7 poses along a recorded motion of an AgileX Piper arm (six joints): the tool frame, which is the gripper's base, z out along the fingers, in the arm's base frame.
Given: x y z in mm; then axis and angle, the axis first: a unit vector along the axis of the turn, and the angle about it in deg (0 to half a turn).
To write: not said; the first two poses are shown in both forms.
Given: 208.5 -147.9 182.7 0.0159 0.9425 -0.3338 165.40
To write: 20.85 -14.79 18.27 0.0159 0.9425 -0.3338 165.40
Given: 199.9 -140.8 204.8 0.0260 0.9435 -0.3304 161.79
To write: 19.99 -14.08 20.48 0.0260 0.9435 -0.3304 161.79
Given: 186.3 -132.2 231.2 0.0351 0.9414 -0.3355 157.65
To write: 18.63 -13.22 23.12 0.0351 0.9414 -0.3355 157.65
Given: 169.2 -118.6 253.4 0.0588 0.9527 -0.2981 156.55
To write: 16.92 -11.86 25.34 0.0588 0.9527 -0.2981 156.55
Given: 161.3 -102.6 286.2 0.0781 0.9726 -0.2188 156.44
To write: 16.13 -10.26 28.62 0.0781 0.9726 -0.2188 156.44
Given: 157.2 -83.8 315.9 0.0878 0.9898 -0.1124 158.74
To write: 15.72 -8.38 31.59 0.0878 0.9898 -0.1124 158.74
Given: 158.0 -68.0 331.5 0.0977 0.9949 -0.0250 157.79
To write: 15.80 -6.80 33.15 0.0977 0.9949 -0.0250 157.79
